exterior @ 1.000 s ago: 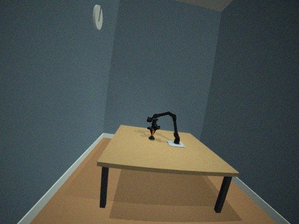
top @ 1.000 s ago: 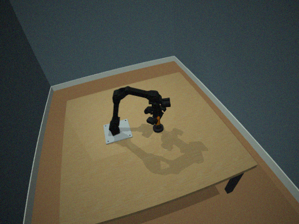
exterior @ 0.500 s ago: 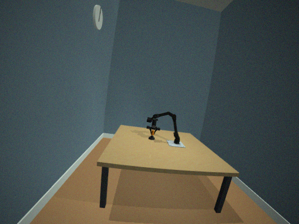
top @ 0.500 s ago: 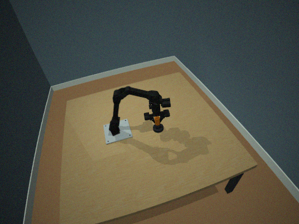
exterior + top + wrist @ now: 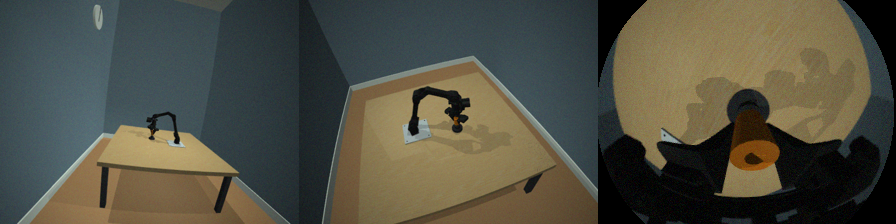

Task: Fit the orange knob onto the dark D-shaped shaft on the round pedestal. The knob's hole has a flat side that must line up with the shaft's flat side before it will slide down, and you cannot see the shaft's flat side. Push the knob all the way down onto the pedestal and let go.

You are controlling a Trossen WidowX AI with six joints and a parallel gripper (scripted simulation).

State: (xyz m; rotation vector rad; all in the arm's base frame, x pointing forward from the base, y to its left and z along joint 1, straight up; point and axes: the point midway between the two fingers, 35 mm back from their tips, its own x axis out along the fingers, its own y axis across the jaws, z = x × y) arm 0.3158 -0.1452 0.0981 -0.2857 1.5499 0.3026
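The orange knob is 20 mm above my gripper tip. Round my gripper tip: dark round pedestal 40 mm below.
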